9 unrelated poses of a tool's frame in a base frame.
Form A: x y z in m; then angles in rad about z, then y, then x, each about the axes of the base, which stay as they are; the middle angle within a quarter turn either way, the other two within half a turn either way.
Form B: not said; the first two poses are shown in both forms.
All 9 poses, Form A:
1: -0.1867, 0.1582, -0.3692, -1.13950, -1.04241, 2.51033
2: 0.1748, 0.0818, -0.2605, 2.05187, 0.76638, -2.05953
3: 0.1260, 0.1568, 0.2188, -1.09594, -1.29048, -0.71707
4: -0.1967, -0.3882, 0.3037, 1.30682, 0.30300, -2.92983
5: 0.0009, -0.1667, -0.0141, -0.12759, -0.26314, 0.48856
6: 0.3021, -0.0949, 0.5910, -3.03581, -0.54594, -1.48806
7: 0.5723, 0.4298, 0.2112, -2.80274, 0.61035, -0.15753
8: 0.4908, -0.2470, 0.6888, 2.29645, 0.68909, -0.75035
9: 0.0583, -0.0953, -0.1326, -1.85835, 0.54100, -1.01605
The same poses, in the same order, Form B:
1: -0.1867, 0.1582, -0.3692, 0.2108, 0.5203, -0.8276, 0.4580, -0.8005, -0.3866
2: 0.1748, 0.0818, -0.2605, -0.3334, -0.1329, -0.9334, -0.6387, 0.7601, 0.1199
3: 0.1260, 0.1568, 0.2188, 0.1265, -0.3816, 0.9156, 0.2460, 0.9063, 0.3437
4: -0.1967, -0.3882, 0.3037, 0.2490, -0.9602, -0.1268, -0.9214, -0.1945, -0.3365
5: 0.0009, -0.1667, -0.0141, 0.9577, -0.2335, 0.1681, 0.1229, 0.8603, 0.4948
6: 0.3021, -0.0949, 0.5910, -0.8499, -0.5233, 0.0626, 0.0902, -0.0275, 0.9955
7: 0.5723, 0.4298, 0.2112, -0.7729, -0.2435, 0.5860, 0.2724, -0.9613, -0.0402
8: 0.4908, -0.2470, 0.6888, -0.5122, 0.8349, -0.2015, -0.5774, -0.1611, 0.8004
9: 0.0583, -0.0953, -0.1326, -0.2431, -0.3809, 0.8921, 0.8220, -0.5692, -0.0190
